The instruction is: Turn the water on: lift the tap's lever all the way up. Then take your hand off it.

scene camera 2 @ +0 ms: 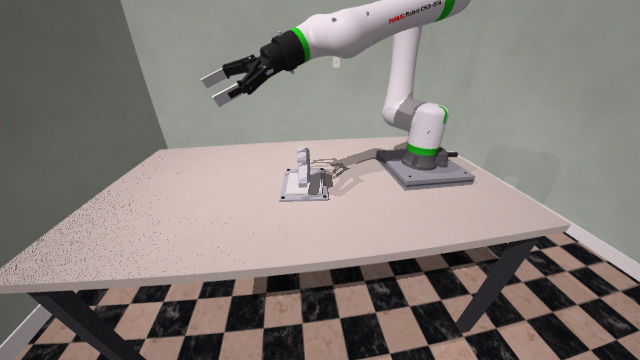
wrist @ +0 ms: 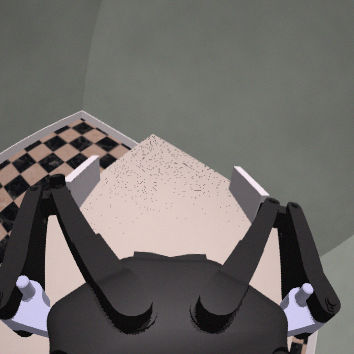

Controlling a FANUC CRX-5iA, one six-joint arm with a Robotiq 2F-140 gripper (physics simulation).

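Pixels of known places: gripper, fingertip midpoint: (scene camera 2: pixel 209 92) (wrist: pixel 165 172); arm's base, origin of the base link: (scene camera 2: pixel 418 162).
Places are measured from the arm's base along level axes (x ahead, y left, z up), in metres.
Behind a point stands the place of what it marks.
Note:
The tap (scene camera 2: pixel 303 167) @(x 0.501, y 0.104, z 0.051 m) is a small pale grey upright piece in scene camera 2, standing on a square base plate (scene camera 2: pixel 303 199) @(x 0.507, y 0.177, z -0.036 m) with dark corner bolts near the middle of the table. Its lever is too small to tell apart from the body, and its angle cannot be read. The tap does not show in the wrist view. My gripper (scene camera 2: pixel 213 89) @(x 0.737, y 0.187, z 0.321 m) (wrist: pixel 165 172) @(x 0.737, y 0.187, z 0.321 m) is open, with nothing between its two pale finger pads. It is high above the table, up and to the left of the tap in scene camera 2, well apart from it.
The pale table (scene camera 2: pixel 225 235) @(x 0.732, y 0.327, z -0.042 m) (wrist: pixel 170 225) @(x 0.937, y 0.154, z -0.042 m) carries the tap and the arm's grey mounting plate (scene camera 2: pixel 440 179) @(x -0.018, y 0.141, z -0.005 m), which is to the right of the tap. Green-grey walls stand behind the table. A checkered floor (scene camera 2: pixel 320 305) (wrist: pixel 55 160) is below. The arm's shadow falls beside the tap.

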